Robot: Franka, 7 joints.
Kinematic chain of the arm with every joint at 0, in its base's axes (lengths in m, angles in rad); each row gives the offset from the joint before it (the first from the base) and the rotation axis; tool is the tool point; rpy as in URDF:
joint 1: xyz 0 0 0.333 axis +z
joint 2: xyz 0 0 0 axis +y
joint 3: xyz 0 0 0.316 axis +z
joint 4: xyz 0.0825 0 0 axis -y
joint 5: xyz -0.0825 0 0.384 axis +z
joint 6: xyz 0 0 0 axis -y
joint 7: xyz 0.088 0 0 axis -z
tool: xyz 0 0 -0.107 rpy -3.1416 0 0
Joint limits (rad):
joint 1: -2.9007..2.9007
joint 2: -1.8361..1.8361
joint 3: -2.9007..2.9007
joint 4: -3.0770..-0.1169
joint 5: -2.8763..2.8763
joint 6: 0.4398..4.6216
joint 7: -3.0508..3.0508
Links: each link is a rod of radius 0.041 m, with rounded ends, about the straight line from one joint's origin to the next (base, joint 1, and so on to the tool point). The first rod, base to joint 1, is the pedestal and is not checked.
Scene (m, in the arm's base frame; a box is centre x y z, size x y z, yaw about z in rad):
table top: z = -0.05
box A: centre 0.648 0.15 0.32 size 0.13 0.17 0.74 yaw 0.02
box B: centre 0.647 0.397 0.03 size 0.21 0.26 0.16 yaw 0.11
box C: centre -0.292 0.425 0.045 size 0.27 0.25 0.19 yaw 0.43
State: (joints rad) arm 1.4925 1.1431 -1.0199 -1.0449 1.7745 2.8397 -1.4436
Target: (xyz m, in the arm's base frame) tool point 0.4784 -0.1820 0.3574
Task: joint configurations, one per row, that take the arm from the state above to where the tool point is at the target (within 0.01 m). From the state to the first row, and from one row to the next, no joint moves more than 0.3 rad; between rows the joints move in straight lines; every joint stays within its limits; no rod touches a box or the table.
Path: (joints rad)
1: 1.6970 1.3050 -1.2549 -1.3126 1.9534 2.8713 -1.4570
2: 1.9016 1.4670 -1.4898 -1.5803 2.1324 2.9028 -1.4704
3: 2.1061 1.6289 -1.7248 -1.8481 2.3113 2.9344 -1.4839
4: 1.9307 1.4155 -1.7541 -2.0394 2.1571 2.9903 -1.3076
5: 1.7552 1.2021 -1.7834 -2.2306 2.0028 3.0462 -1.1313
6: 1.5797 0.9888 -1.8128 -2.4219 1.8486 3.1021 -0.9551
7: 1.3406 1.0443 -1.6081 -2.3187 1.9133 3.1282 -1.1993
8: 1.1015 1.0998 -1.4034 -2.2156 1.9781 3.1543 -1.4436

